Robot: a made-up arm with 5 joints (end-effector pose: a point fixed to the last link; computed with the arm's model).
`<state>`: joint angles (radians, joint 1 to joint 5).
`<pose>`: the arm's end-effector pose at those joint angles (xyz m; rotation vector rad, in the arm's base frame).
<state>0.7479 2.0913 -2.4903 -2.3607 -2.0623</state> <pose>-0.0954 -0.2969 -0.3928 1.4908 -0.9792 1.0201</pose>
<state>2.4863 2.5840 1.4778 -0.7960 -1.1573</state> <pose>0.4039 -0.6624 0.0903 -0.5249 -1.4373 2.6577</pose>
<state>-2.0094 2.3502 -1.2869 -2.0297 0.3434</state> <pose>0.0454 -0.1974 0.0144 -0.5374 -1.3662 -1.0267</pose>
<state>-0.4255 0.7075 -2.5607 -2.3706 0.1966</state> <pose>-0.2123 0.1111 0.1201 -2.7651 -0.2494 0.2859</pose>
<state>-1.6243 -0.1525 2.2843 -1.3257 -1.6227</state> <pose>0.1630 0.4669 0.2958 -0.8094 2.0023 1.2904</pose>
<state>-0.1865 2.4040 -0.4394 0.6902 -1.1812</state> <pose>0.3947 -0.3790 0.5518 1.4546 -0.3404 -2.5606</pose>
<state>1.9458 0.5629 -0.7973 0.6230 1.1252</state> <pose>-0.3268 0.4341 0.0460 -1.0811 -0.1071 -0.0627</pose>
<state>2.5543 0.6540 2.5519 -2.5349 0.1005</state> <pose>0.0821 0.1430 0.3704 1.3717 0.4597 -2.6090</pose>
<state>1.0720 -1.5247 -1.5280 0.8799 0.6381</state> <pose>-0.6289 0.0502 0.9014 1.3164 -0.2119 -0.7439</pose>
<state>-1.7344 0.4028 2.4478 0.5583 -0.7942</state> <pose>0.0299 0.3976 0.5949 0.2854 1.5617 -0.2614</pose>
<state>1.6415 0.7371 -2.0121 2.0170 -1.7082</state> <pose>-0.1570 0.4882 0.3725 1.1789 0.3907 -1.1482</pose>
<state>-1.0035 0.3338 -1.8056 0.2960 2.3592</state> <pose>-0.1520 0.3424 0.3268 0.2783 1.0524 0.2957</pose>
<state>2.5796 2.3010 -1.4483 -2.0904 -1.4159</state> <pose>-0.3521 -0.0006 -0.0311 1.1131 -1.1705 -0.5191</pose>
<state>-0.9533 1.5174 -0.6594 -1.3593 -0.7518</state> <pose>-0.1079 0.2955 0.2268 -0.3169 -0.2810 -0.5947</pose>
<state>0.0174 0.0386 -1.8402 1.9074 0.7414</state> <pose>-0.0552 0.6231 0.3057 1.1740 -1.6161 -2.0155</pose>
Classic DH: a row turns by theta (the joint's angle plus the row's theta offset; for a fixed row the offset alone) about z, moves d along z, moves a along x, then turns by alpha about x. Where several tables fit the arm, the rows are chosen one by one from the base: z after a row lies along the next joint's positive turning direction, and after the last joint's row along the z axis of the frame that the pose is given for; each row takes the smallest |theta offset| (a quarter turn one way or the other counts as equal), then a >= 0, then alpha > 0; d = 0 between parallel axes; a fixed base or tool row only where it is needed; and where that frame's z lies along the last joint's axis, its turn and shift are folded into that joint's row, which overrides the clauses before.
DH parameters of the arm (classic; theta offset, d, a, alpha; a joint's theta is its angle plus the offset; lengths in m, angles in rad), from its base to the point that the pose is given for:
base (fixed): 0 0.1386 0 -1.5708
joint 1: 0 -0.0959 -0.1947 -1.5708
joint 2: 0 -0.0055 -0.0098 1.5708
joint 3: 0 0.4817 -0.0602 -1.5708
joint 4: 0 -0.0843 -0.0215 -1.5708
joint 5: 0 -0.0932 -0.3603 -1.5708
tool (fixed): 0 0.0027 0 0

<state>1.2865 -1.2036 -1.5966 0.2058 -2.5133</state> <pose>-0.0076 -0.1989 0.9581 0.4923 1.9895 1.4208</pose>
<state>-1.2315 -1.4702 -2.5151 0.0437 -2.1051</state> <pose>-0.0284 -0.3650 -0.6917 -0.6381 -1.2750 1.5225</pose>
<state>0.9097 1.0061 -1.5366 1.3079 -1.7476</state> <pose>0.0226 0.5291 0.2102 0.7980 0.2547 -1.2279</pose>
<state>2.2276 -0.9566 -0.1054 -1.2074 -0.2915</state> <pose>0.4439 -0.2460 0.4430 2.0271 1.2074 1.4174</pose>
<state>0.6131 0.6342 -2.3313 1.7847 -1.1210</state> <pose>-0.2163 0.6242 0.0124 1.2954 -0.8824 -0.5196</pose>
